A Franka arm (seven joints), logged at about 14 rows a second.
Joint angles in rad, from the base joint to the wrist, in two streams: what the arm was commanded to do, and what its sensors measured. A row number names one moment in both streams.
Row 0, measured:
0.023, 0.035, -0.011, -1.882, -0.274, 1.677, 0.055
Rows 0 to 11, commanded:
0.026, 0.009, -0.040, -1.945, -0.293, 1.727, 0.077
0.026, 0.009, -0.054, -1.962, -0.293, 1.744, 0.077
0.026, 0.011, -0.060, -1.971, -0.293, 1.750, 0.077
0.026, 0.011, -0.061, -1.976, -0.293, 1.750, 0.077
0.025, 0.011, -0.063, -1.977, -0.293, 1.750, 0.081
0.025, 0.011, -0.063, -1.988, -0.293, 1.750, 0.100
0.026, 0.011, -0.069, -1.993, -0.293, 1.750, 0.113
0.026, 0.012, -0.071, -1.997, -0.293, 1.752, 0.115
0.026, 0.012, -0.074, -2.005, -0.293, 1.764, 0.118
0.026, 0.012, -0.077, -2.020, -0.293, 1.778, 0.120
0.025, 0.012, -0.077, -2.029, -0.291, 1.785, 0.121
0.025, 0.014, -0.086, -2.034, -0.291, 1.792, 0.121
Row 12, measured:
0.021, 0.035, -0.074, -1.998, -0.274, 1.763, 0.094
